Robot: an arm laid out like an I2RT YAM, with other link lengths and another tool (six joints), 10 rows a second.
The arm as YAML. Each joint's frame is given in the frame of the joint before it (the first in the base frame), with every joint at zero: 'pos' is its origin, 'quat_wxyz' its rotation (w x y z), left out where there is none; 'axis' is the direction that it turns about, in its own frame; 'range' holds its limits. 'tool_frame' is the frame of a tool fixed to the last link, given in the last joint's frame.
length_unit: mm
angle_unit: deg
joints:
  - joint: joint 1
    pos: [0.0, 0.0, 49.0]
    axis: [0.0, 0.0, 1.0]
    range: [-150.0, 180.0]
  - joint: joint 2
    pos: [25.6, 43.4, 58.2]
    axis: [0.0, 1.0, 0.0]
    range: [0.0, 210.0]
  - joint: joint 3
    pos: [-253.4, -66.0, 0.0]
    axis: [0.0, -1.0, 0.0]
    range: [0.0, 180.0]
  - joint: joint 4
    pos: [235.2, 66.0, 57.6]
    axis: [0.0, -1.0, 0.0]
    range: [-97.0, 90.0]
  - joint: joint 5
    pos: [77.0, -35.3, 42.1]
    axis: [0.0, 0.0, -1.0]
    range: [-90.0, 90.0]
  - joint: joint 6
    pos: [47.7, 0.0, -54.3]
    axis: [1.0, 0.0, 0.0]
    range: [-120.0, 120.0]
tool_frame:
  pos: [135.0, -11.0, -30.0]
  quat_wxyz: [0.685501, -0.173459, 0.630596, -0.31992]
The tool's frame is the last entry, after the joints.
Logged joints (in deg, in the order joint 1, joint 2, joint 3, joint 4, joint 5, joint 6), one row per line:
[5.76 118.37 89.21 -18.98 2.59 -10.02]
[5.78 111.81 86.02 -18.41 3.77 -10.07]
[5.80 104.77 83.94 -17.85 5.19 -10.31]
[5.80 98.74 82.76 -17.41 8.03 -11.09]
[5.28 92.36 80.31 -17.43 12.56 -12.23]
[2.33 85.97 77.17 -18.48 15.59 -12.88]
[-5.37 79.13 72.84 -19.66 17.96 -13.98]
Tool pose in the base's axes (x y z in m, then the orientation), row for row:
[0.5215 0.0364 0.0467 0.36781 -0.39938 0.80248 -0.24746]
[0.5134 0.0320 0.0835 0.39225 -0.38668 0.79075 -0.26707]
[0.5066 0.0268 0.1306 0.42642 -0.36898 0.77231 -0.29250]
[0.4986 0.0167 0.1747 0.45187 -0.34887 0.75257 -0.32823]
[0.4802 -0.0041 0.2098 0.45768 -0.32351 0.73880 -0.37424]
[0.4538 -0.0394 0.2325 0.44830 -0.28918 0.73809 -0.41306]
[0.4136 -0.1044 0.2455 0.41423 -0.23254 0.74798 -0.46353]
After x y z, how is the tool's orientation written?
As a quaternion, w x y z.
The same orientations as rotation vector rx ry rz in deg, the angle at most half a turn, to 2 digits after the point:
[-58.77 118.09 -36.41]
[-56.25 115.03 -38.85]
[-52.83 110.59 -41.88]
[-49.38 106.52 -46.46]
[-45.67 104.30 -52.83]
[-41.00 104.64 -58.56]
[-33.48 107.70 -66.75]

